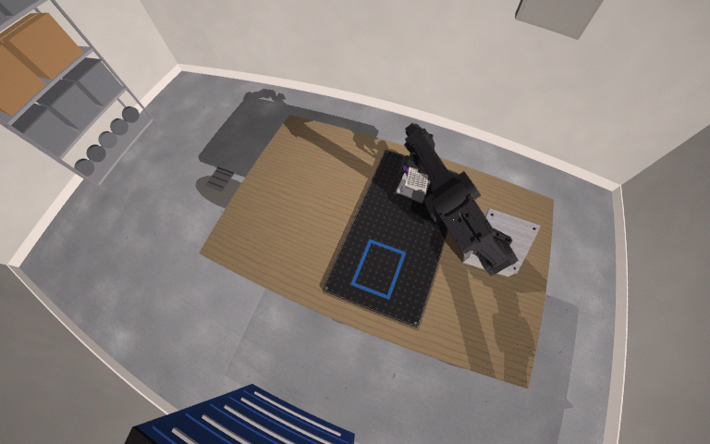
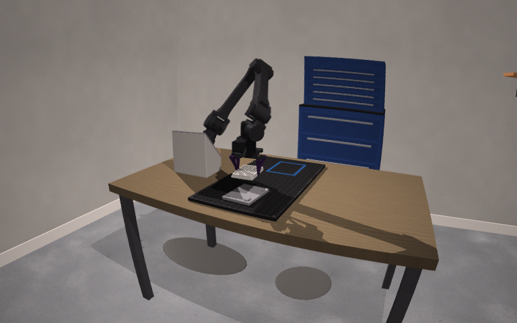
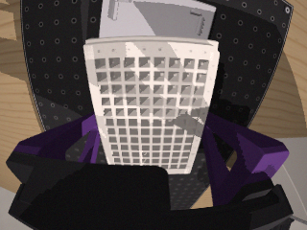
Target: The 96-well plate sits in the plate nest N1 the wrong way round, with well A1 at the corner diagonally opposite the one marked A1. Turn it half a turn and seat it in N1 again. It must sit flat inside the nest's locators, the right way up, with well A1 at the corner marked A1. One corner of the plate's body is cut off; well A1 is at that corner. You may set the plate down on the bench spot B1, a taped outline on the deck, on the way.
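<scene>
My hand is 9 cm above the grey plate nest N1, 2 cm to the left of it and 1 cm short of it. The rest, counted from my hand: A1 label (8 cm below, 6 cm ahead, 5 cm to the left); then white 96-well plate (right at my hand).
</scene>
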